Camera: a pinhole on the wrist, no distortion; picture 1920 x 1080 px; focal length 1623.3 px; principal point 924.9 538.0 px. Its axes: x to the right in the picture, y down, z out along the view. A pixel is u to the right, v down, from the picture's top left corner.
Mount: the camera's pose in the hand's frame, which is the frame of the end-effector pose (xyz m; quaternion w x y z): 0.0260 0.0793 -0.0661 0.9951 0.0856 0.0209 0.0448
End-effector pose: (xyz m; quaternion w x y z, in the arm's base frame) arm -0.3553 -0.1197 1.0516 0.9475 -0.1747 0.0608 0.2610
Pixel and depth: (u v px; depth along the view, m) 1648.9 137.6 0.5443
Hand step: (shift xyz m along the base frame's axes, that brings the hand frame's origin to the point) 0.3352 0.2062 0.3817
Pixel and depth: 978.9 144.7 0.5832
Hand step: 0.1657 0.0909 0.4789
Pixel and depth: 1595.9 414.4 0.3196
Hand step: 0.1487 0.1811 0.1831
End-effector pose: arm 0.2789 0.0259 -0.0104 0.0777 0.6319 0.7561 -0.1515
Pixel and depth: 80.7 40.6 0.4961
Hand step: -0.1670 -0.3402 -0.2985
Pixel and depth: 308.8 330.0 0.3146
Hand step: -0.0277 -0.1514 -0.2008
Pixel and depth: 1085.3 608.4 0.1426
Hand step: 0.0470 0.0286 -0.0931
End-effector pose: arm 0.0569 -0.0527 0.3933 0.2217 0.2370 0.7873 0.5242
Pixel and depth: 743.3 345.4 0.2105
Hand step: 0.0728 0.1141 -0.0340
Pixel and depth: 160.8 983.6 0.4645
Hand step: 0.4080 0.2300 -0.0315
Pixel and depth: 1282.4 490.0 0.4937
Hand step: 0.1200 0.3920 -0.1693
